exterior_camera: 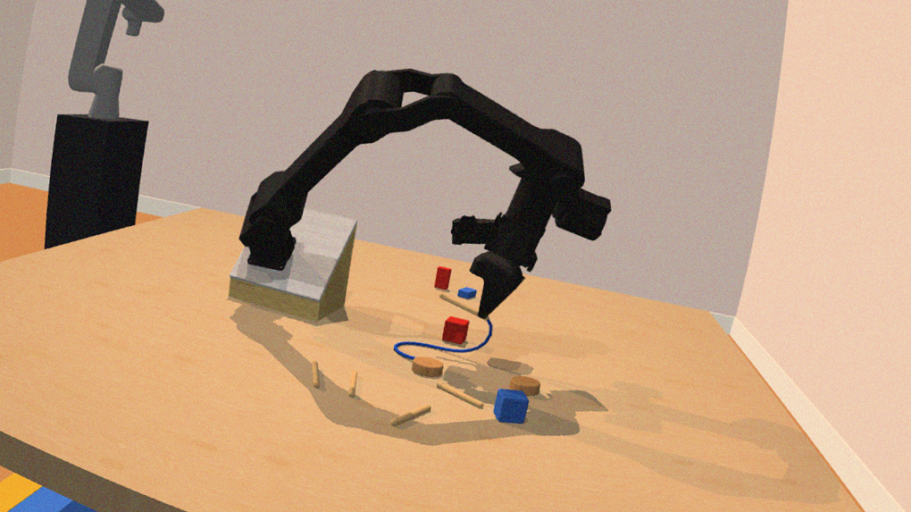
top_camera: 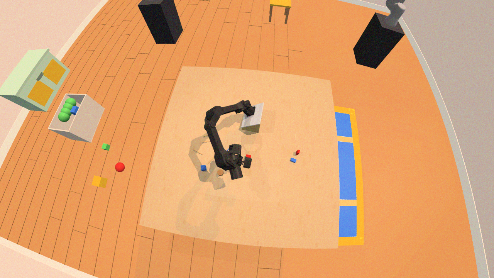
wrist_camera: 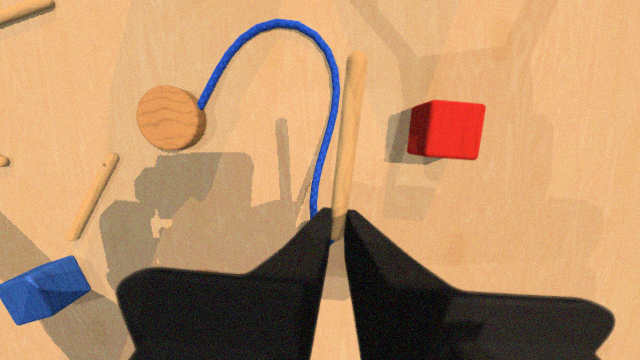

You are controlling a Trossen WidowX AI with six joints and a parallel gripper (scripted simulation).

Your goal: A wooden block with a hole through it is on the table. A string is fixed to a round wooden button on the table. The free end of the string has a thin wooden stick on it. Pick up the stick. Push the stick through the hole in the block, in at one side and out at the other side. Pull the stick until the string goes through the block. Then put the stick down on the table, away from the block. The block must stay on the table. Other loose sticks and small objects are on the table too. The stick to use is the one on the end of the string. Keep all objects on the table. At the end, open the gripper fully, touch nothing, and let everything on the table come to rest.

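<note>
My gripper tip is 40 mm past the red cube, 70 mm to the right of it and 50 mm above it. The rest, counted from my gripper tip: blue cube: 70 mm ahead, 210 mm to the right, 50 mm below; then thin wooden stick: 10 mm behind; then small blue piece: 70 mm behind, 360 mm to the left, 50 mm below.
</note>
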